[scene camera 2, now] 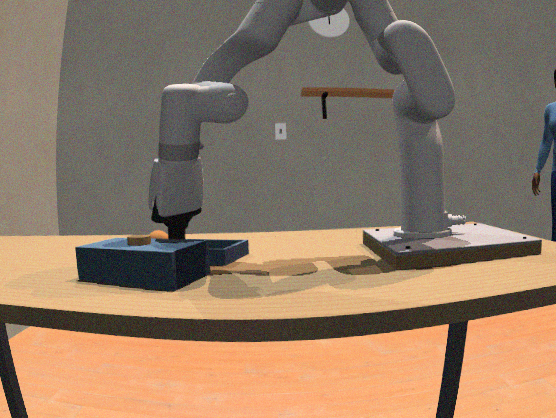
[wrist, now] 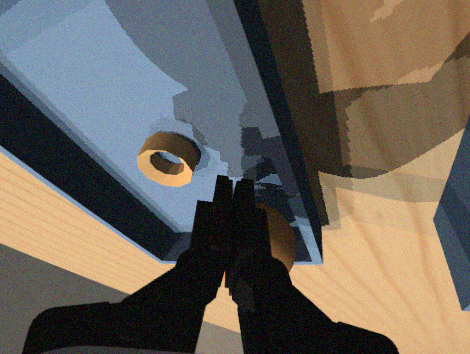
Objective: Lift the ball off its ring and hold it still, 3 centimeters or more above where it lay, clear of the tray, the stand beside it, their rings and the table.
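Frame: origin at the arm's base, x right, y ahead, z up, level; millimetres.
Seen in the pictures: gripper, between the fingertips: (wrist: 229, 199); arm's base, origin of its link: (scene camera 2: 423, 234).
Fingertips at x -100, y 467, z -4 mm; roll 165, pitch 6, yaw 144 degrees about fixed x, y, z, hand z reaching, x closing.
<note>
Offsets run from my fingertips to a thing's top centre. "spot": to the spot under its first point. Level surfaces: height alone.
The orange ball {dx +6, dy +43, dz +31 mm} (scene camera 2: 159, 234) (wrist: 283, 239) shows in part beside and behind the fingers at the near end of the blue tray (scene camera 2: 125, 267) (wrist: 80, 65). My gripper (scene camera 2: 176, 237) (wrist: 229, 199) points down and is shut, its two fingertips together with nothing between them. In the wrist view the fingers cover the ball's left part. In the scene view the ball is just left of the fingers, its lower part hidden by the tray. Whether ball and fingers touch is unclear. A tan ring {spot: dx -186, dy -16, dz +37 mm} (scene camera 2: 139, 240) (wrist: 169, 159) stands apart from the ball, and no ring shows under the ball.
A second blue, walled container (scene camera 2: 228, 254) (wrist: 456, 215) stands right of the tray, across a strip of wooden table {dz -25 mm} (scene camera 2: 300, 295) (wrist: 400, 240). The robot's base plate (scene camera 2: 500, 242) is at the right of the table. Arm shadows fall over the tray and table.
</note>
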